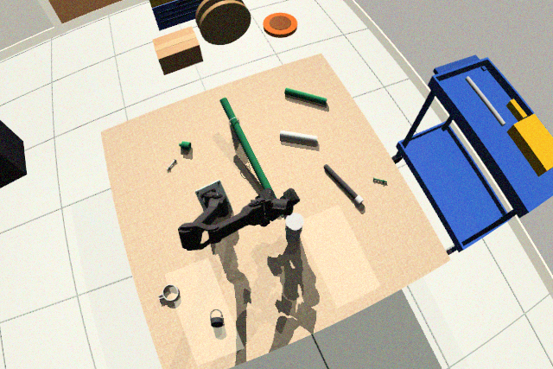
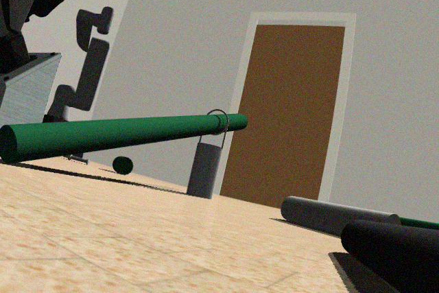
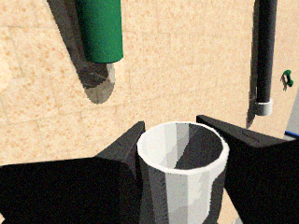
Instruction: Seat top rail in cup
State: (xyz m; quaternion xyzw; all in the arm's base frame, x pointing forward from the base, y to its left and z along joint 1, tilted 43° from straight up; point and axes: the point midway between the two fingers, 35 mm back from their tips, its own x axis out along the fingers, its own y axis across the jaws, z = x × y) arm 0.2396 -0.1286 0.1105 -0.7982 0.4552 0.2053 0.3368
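The grey rail-end cup is 2 cm behind my gripper tip, 2 cm to the right of it and 3 cm above it. Also, from my gripper tip: white pipe 24 cm ahead, 32 cm to the left, 8 cm below; then dark loop cap 45 cm behind, 25 cm to the right, 8 cm below; then bolt 35 cm behind, 47 cm to the left, 9 cm below.
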